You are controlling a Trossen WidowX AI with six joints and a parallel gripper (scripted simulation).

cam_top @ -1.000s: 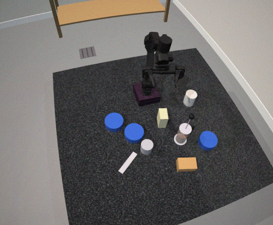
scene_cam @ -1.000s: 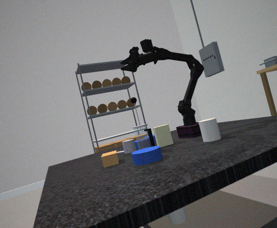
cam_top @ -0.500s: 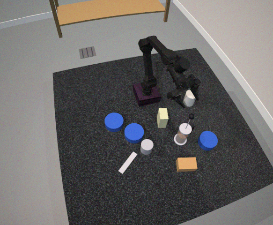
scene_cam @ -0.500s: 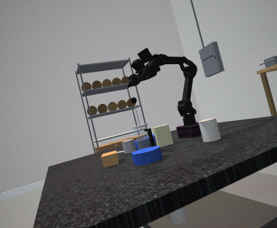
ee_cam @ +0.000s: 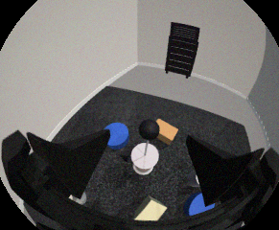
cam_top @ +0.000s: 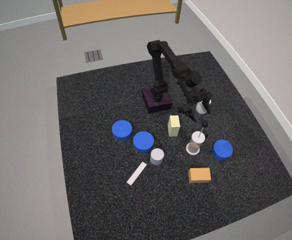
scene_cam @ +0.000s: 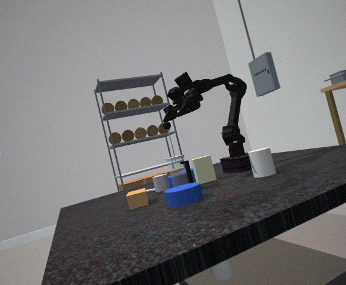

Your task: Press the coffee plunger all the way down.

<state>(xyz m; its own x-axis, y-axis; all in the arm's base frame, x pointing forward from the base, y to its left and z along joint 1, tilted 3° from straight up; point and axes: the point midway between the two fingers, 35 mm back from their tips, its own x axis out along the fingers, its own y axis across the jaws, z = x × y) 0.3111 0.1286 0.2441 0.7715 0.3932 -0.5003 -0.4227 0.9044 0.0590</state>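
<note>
The coffee press is 16 cm below my gripper tip, 2 cm to the left of it and 2 cm ahead of it. From my gripper tip the other things lie so: white strip 34 cm to the right, 29 cm below, 13 cm ahead; then orange box 27 cm below, 20 cm ahead; then grey cylinder 26 cm below, 22 cm to the right, 6 cm ahead.
</note>
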